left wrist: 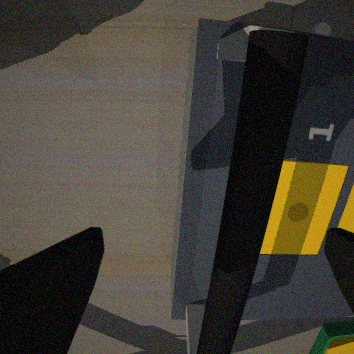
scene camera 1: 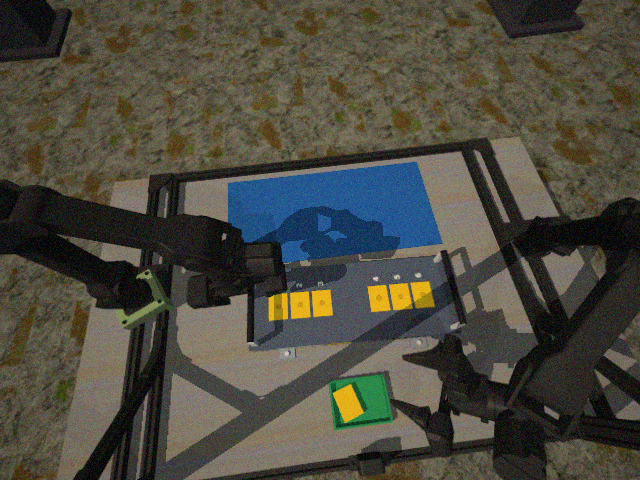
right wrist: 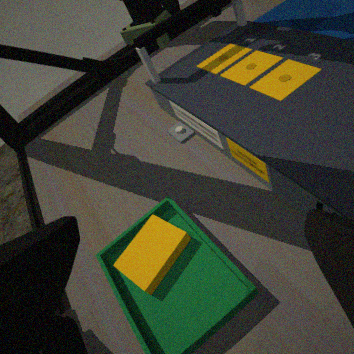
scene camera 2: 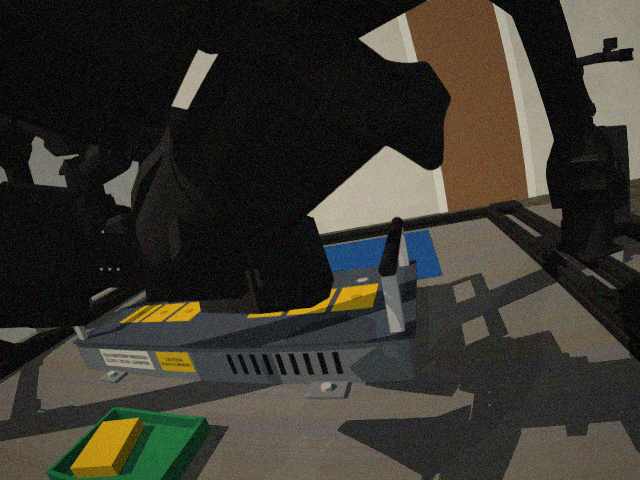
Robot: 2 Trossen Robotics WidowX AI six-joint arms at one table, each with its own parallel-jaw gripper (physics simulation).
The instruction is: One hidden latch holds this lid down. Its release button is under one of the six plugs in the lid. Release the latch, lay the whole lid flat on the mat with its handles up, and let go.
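Frame: origin at the left arm's base, x left, y ahead, z down, level; centimetres.
Where they show: left gripper, between the fingertips: [left wrist: 215, 239] [scene camera 1: 249, 298] [right wrist: 195, 16]; right gripper, between the fingertips: [scene camera 1: 396, 378] [right wrist: 193, 225] [scene camera 2: 147, 308]; left arm's base, origin of its link: [scene camera 1: 136, 297] [right wrist: 147, 16]; right arm's base, origin of its link: [scene camera 1: 530, 247] [scene camera 2: 588, 249].
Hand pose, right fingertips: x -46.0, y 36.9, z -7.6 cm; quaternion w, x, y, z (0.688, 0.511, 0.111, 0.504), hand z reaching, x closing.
Note:
Each offset is from my right fingertips to the top centre of the thing. "spot": to the spot under its first point. Level surfaces: height alone.
The grey lid [scene camera 1: 351, 322] [scene camera 2: 206, 330] [left wrist: 320, 287] [right wrist: 210, 110] sits on its case, with six yellow plugs in two groups of three. The left-end plug @[dy -11.1, dx +25.7, dz +8.0 cm] [left wrist: 300, 210] beside the number 1 is partly shadowed. My left gripper [scene camera 1: 244, 299] [left wrist: 215, 239] is open and empty above the lid's left end; its fingers stand on either side of the black left handle @[spot: dy -17.3, dx +24.7, dz +1.8 cm] [scene camera 1: 250, 320] [left wrist: 237, 200], apart from it. The right handle @[spot: dy +21.6, dx +6.8, dz +1.8 cm] [scene camera 1: 453, 286] [scene camera 2: 392, 248] stands upright. My right gripper [scene camera 1: 399, 379] [right wrist: 193, 225] is open and empty near the tray. The blue mat @[dz +12.7 cm] [scene camera 1: 336, 180] [scene camera 2: 423, 253] lies behind the lid.
A green tray @[dy -7.1, dx +0.0, dz +11.2 cm] [scene camera 1: 377, 395] [right wrist: 220, 280] holds a loose yellow block @[dy -9.4, dx +1.1, dz +11.2 cm] [scene camera 1: 347, 403] [scene camera 2: 107, 446] [right wrist: 151, 253] in front of the lid. Small screwed brackets [scene camera 1: 287, 353] [scene camera 2: 326, 387] [right wrist: 181, 131] stand at the case's front. Black rails border the table. Dark arm parts cover much of scene camera 2.

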